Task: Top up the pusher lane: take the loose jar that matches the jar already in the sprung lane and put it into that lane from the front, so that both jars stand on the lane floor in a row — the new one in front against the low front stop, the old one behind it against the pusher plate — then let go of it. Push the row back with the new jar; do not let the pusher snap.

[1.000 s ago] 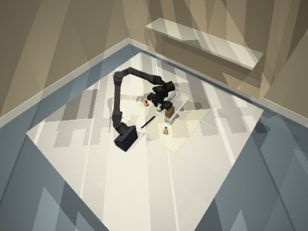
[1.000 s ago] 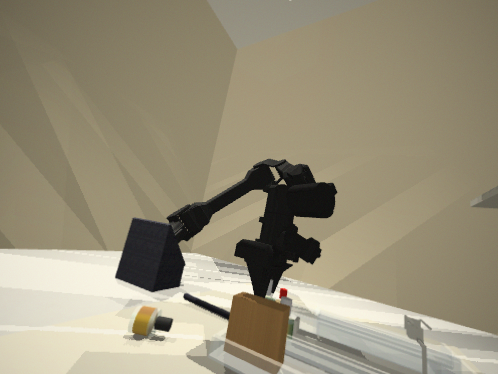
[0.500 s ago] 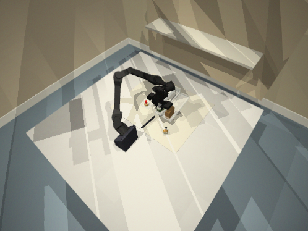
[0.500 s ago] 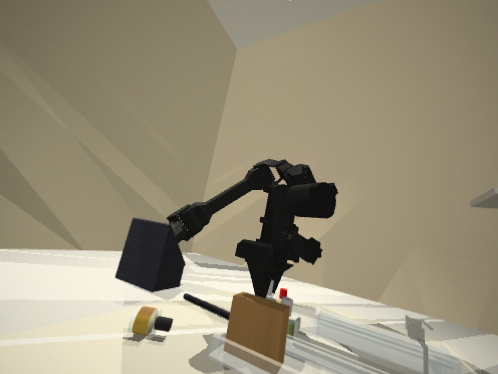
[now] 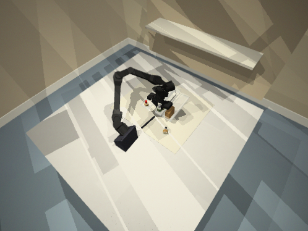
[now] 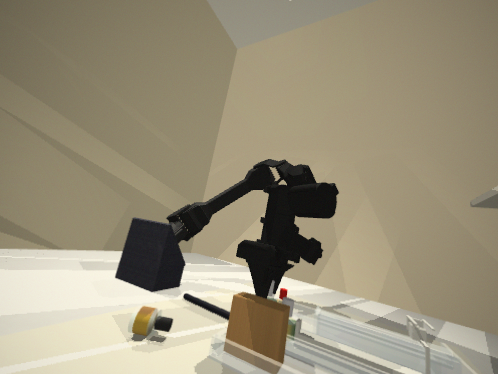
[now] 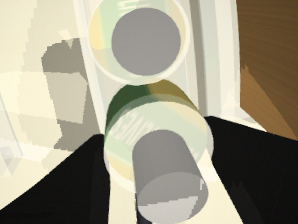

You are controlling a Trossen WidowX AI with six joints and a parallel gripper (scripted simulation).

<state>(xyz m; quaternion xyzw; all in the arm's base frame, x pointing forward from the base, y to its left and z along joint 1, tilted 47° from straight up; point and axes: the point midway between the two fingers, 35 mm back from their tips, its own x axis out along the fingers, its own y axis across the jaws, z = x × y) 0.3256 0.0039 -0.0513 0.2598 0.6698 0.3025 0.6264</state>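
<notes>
Right now my gripper tip is 2 cm short of the brown block, 8 cm to the left of it and 1 cm above it. The rest, counted from my gripper tip: black rod: 13 cm behind, 1 cm to the left, 4 cm below.
</notes>
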